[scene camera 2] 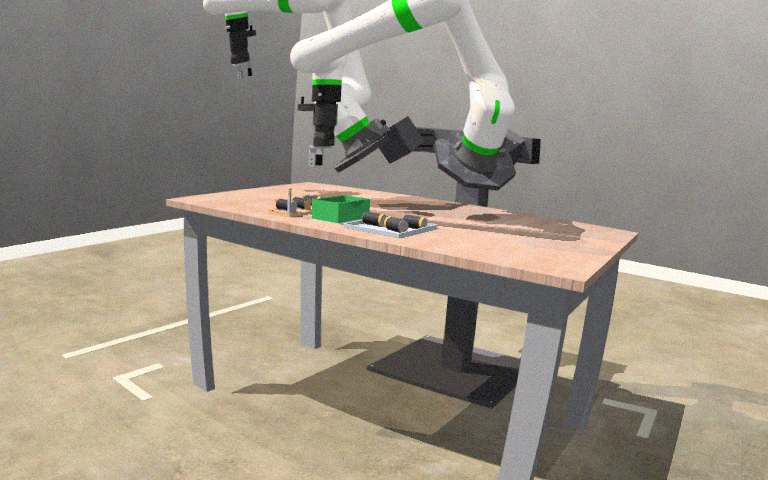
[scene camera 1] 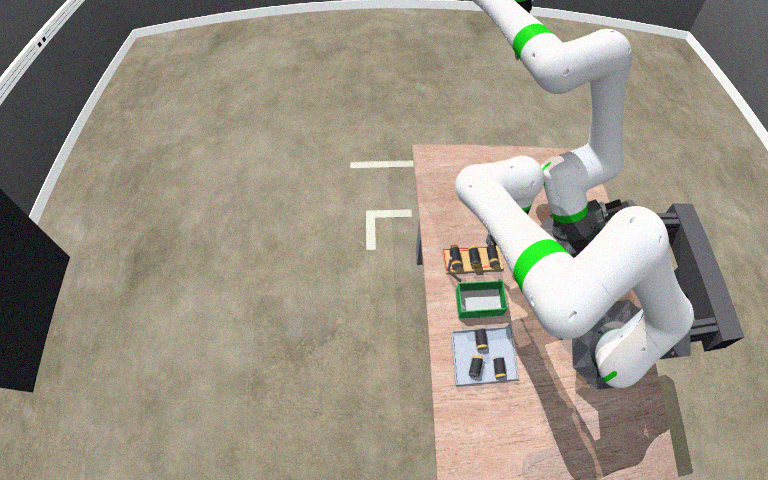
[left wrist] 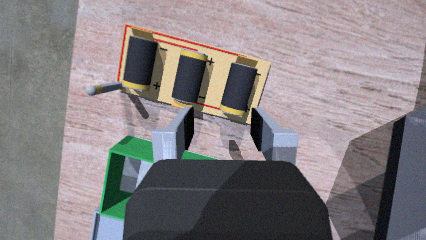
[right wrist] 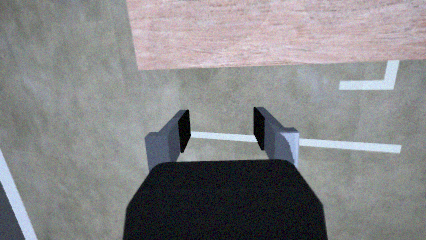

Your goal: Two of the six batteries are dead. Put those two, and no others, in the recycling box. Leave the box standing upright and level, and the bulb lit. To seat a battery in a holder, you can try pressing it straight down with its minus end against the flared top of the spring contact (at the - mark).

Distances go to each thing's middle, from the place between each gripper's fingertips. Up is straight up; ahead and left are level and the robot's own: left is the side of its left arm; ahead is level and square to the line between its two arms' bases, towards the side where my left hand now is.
The grey tray (scene camera 1: 500, 341) is 320 mm to the left of my left hand (scene camera 2: 315, 165), 160 mm below it and 80 mm ahead of it. From my left hand the other things lie so: green recycling box (scene camera 2: 336, 213): 150 mm below, 140 mm to the left, 60 mm ahead.
I see my right gripper 280 mm short of the green recycling box, 680 mm to the right of it and 470 mm above it. Also, from my right hand: grey tray: 300 mm ahead, 860 mm to the left, 480 mm below.
